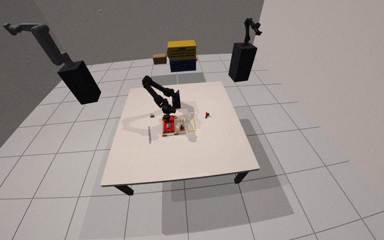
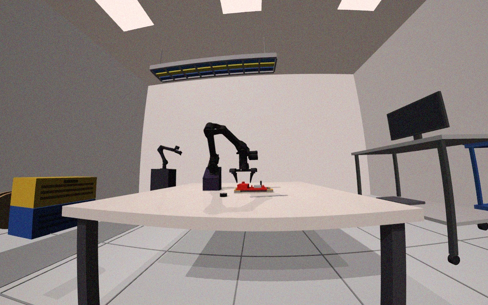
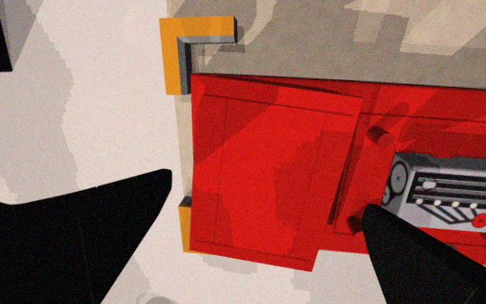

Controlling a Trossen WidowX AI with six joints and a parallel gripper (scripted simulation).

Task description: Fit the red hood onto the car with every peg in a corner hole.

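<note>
Right now my gripper tip is 20 mm above the red hood. The rest, counted from my gripper tip: grey engine block 90 mm ahead, 10 mm to the right, 30 mm below; then small black wheel 120 mm behind, 180 mm to the right, 50 mm below.
</note>
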